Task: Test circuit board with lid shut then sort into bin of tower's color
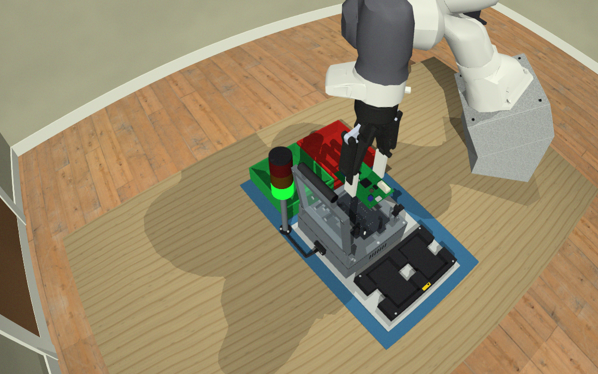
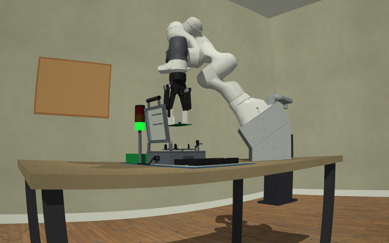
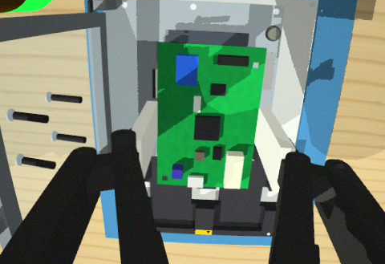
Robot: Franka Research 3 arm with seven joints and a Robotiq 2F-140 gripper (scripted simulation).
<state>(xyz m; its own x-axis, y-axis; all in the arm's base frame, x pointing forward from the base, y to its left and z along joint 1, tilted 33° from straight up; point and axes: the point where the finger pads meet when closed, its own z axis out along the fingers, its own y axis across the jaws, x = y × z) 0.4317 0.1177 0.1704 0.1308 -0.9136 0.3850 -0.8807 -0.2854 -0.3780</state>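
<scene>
My hand is 70 mm short of the green bin, 190 mm to the left of it and 180 mm above it. The rest, counted from my hand: clear lid: 110 mm ahead, 20 mm to the left, 10 mm below; green circuit board: 20 mm below; tester plate: 10 mm to the left, 130 mm below.
</scene>
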